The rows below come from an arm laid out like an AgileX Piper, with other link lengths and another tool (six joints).
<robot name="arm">
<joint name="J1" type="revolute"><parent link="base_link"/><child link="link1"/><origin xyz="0.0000 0.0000 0.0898"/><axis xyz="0 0 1"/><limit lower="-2.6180" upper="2.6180"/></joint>
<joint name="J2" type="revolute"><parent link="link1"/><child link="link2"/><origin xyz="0.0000 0.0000 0.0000" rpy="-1.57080 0.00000 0.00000"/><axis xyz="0 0 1"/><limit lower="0.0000" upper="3.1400"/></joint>
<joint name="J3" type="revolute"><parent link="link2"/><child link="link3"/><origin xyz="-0.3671 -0.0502 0.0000"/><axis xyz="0 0 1"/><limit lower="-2.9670" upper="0.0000"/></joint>
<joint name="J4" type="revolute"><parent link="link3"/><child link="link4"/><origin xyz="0.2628 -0.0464 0.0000" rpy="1.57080 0.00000 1.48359"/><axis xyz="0 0 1"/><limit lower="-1.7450" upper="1.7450"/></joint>
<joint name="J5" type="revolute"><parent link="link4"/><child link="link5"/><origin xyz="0.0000 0.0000 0.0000" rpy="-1.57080 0.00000 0.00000"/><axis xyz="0 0 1"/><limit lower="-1.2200" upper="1.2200"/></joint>
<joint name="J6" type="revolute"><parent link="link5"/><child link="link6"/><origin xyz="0.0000 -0.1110 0.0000" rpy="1.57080 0.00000 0.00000"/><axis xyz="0 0 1"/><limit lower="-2.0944" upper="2.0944"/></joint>
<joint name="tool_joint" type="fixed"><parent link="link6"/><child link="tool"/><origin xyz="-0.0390 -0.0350 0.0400" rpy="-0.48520 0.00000 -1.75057"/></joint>
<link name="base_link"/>
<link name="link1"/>
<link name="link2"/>
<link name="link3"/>
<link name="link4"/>
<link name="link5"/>
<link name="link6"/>
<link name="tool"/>
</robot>
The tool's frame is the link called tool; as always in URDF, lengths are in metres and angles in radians.
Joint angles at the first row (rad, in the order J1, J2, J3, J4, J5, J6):
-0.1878 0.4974 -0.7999 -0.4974 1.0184 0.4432
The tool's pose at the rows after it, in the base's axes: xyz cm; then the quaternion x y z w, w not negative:
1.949 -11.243 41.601 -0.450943 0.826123 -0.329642 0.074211
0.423 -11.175 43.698 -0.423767 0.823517 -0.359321 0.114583
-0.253 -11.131 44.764 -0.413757 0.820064 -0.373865 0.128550
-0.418 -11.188 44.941 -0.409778 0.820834 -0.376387 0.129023
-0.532 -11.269 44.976 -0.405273 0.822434 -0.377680 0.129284
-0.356 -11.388 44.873 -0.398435 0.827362 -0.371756 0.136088
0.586 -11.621 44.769 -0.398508 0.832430 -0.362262 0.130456
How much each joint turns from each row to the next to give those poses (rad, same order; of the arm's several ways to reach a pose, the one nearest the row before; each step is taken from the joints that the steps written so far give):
-0.0001 -0.0263 -0.0430 -0.0757 -0.0147 0.1033
0.0000 -0.0218 -0.0490 -0.0275 -0.0213 0.0500
0.0000 -0.0063 -0.0261 -0.0139 -0.0082 0.0124
0.0000 0.0001 -0.0045 -0.0086 0.0022 0.0066
0.0000 -0.0001 -0.0001 -0.0098 0.0014 0.0110
0.0000 0.0079 0.0000 -0.0017 -0.0001 0.0287
0.0001 0.0286 0.0000 -0.0022 0.0001 0.0159

